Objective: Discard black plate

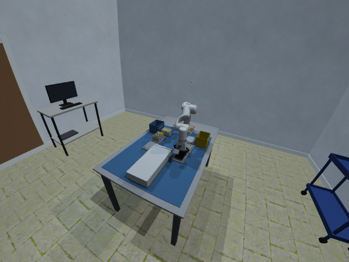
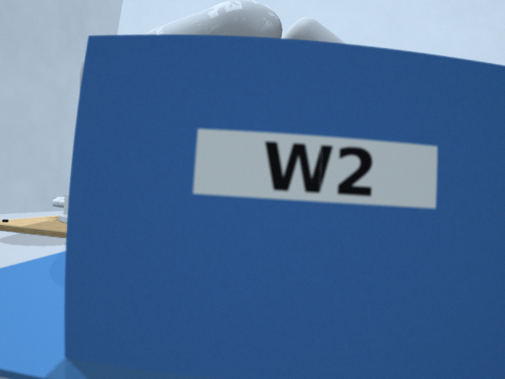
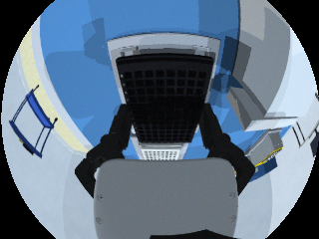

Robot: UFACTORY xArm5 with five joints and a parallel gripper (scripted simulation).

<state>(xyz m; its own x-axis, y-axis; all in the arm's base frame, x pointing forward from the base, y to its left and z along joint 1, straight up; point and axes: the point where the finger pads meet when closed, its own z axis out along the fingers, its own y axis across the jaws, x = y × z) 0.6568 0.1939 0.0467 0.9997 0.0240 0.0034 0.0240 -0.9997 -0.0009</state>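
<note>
The grey work nest lies 4 cm below my hand. Also, from my hand: black plate: 1 cm below; yellow waste bin W1: 36 cm behind, 13 cm to the left, 1 cm below; yellow-topped rack: 38 cm to the right, 18 cm behind.
</note>
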